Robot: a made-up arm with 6 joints.
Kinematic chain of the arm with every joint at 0, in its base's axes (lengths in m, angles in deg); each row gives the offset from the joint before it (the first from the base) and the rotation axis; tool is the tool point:
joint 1: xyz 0 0 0.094 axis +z
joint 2: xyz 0 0.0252 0 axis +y
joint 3: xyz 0 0 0.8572 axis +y
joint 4: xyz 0 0 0.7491 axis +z
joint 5: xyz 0 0 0 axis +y
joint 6: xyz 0 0 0.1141 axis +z
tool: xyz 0 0 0
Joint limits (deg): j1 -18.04..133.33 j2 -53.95..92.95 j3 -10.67..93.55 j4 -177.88..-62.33 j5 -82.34..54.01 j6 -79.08..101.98
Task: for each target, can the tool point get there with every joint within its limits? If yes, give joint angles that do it. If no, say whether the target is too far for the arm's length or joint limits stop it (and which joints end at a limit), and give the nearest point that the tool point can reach.
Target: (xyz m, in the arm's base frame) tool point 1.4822 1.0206 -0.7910
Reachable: no: too far | nearest point 1.2360 0.8510 -0.5245 | short by 0.400 m
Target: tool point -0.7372 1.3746 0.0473
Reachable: yes | joints 119.82 68.80 45.81 -83.55 37.61 34.32
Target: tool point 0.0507 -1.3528 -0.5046
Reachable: no: joint limits stop it (at a limit: joint 1, joint 2, joint 3, joint 5) | nearest point 0.6851 -0.2908 -0.7585 | short by 1.263 m
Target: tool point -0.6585 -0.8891 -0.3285
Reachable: no: joint limits stop it (at a limit: joint 2, joint 3, joint 4, joint 5) | nearest point -0.8402 -1.1344 0.8786 | short by 1.245 m
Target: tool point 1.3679 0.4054 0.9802
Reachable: yes | joints 16.81 46.92 24.37 -130.54 22.17 29.38
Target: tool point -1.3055 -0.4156 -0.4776
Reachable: no: joint limits stop it (at a limit: joint 1, joint 3, joint 5) | nearest point -0.6411 0.4810 -0.6666 | short by 1.132 m
